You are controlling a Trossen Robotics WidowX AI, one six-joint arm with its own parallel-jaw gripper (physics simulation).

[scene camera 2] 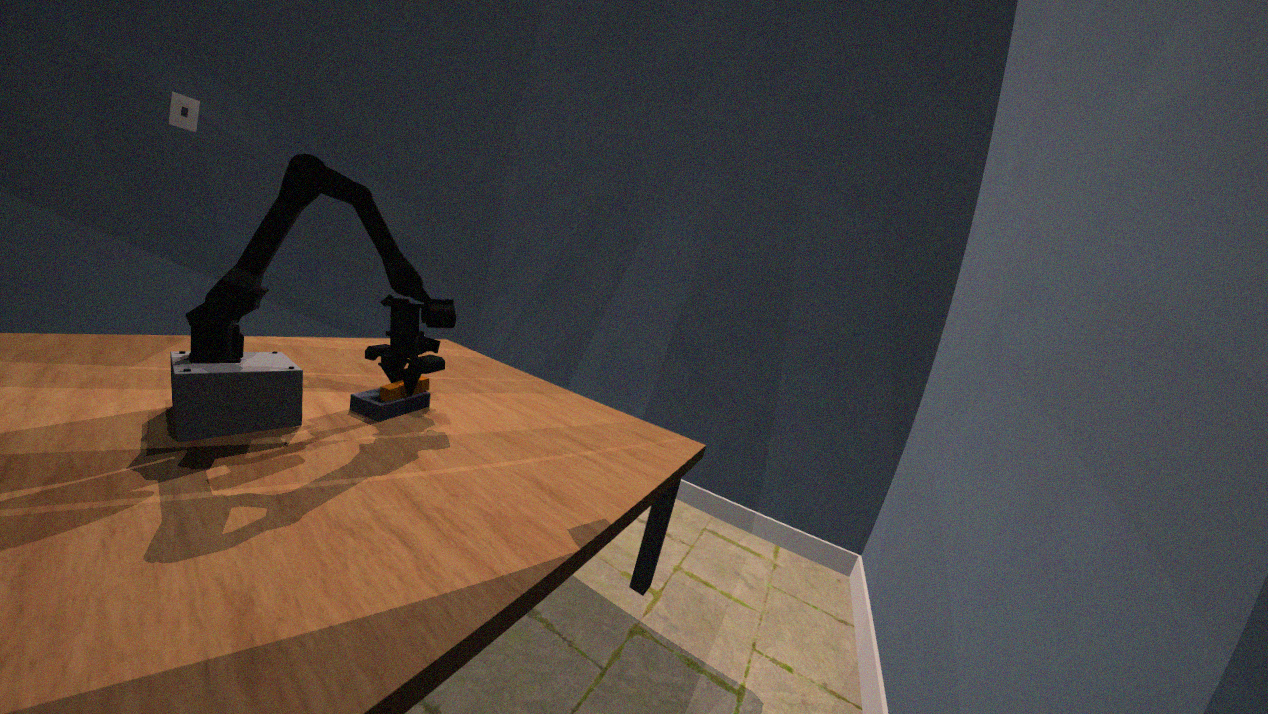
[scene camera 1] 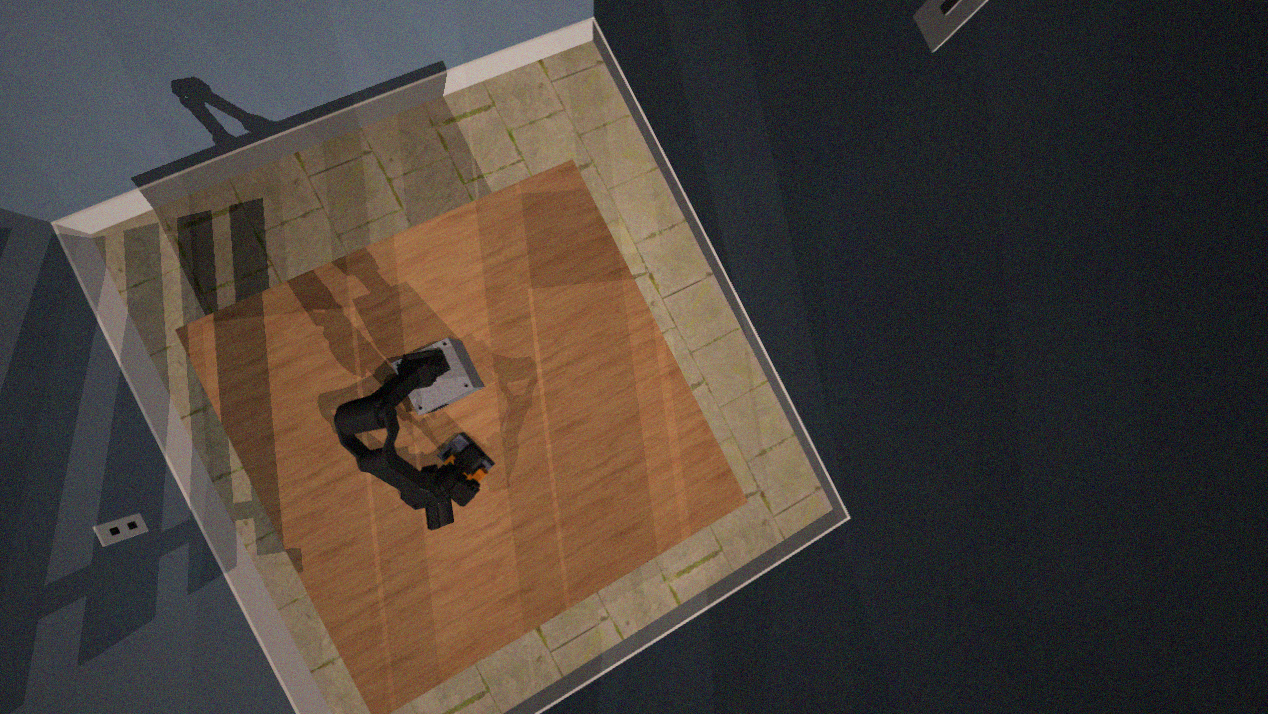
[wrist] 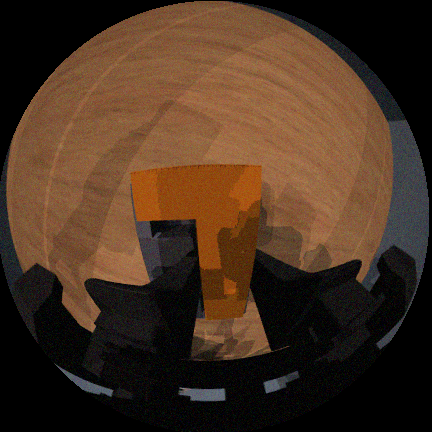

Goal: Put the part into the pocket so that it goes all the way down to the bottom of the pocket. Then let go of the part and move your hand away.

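Places are measured from the arm's base along level axes (x left, y back, z up), in millimetres.
Where they show: gripper, fingertip midpoint: (scene camera 2: 404,394) (scene camera 1: 463,469) (wrist: 221,249); arm's base, link origin: (scene camera 2: 215,358) (scene camera 1: 434,364).
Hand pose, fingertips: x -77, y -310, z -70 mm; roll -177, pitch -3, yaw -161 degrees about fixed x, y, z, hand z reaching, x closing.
Observation:
Each offset is from my fingertips to the top centre of the thing. Level surfaces: height alone.
The orange L-shaped part {dx +16, dy +2, dz +34 mm} (scene camera 1: 477,475) (scene camera 2: 391,391) (wrist: 175,192) is held over the blue-grey block with the pocket {dx +12, dy +21, dz +1 mm} (scene camera 2: 399,408) (wrist: 147,245). In scene camera 2 the part stands above the block's rim and looks roughly level. In the wrist view it covers the block's far and right edges, and the block's left wall and dark inside show in the crook of the L. My gripper (scene camera 2: 410,386) (wrist: 221,249) points down and is shut on the part's long leg. The part's underside and its fit against the pocket walls are hidden.
The arm's grey base box (scene camera 1: 448,376) (scene camera 2: 235,399) stands on the wooden table {dz -35 mm} (scene camera 1: 576,425) (scene camera 2: 496,496) (wrist: 200,100), beside the block. The arm arches above the table from the base to the block. Arm shadows cross the table.

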